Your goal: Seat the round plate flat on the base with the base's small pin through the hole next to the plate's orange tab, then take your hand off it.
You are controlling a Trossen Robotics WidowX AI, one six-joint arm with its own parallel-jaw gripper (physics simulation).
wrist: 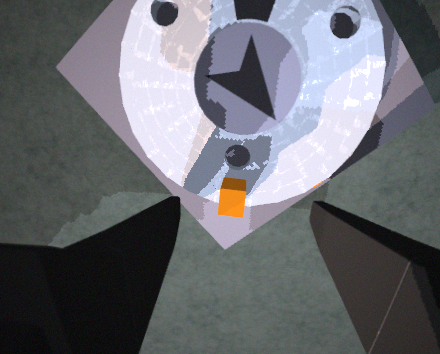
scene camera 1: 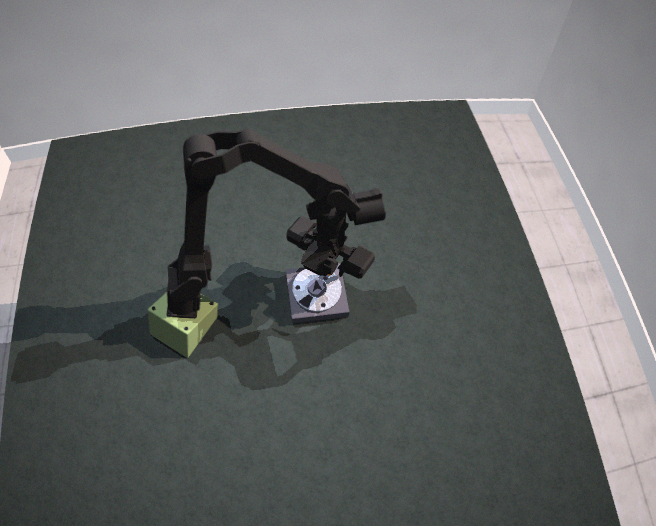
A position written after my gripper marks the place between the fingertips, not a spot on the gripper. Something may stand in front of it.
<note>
In view: my gripper [scene camera 1: 329, 268], a round white plate [scene camera 1: 330, 298], a square mauve-grey base [scene camera 1: 340, 309] and a raised hub [wrist: 248, 77].
The round white plate shows as well in the wrist view [wrist: 341, 79]. My gripper is seen too in the wrist view [wrist: 245, 208]. The square mauve-grey base shows as well in the wrist view [wrist: 92, 66].
</note>
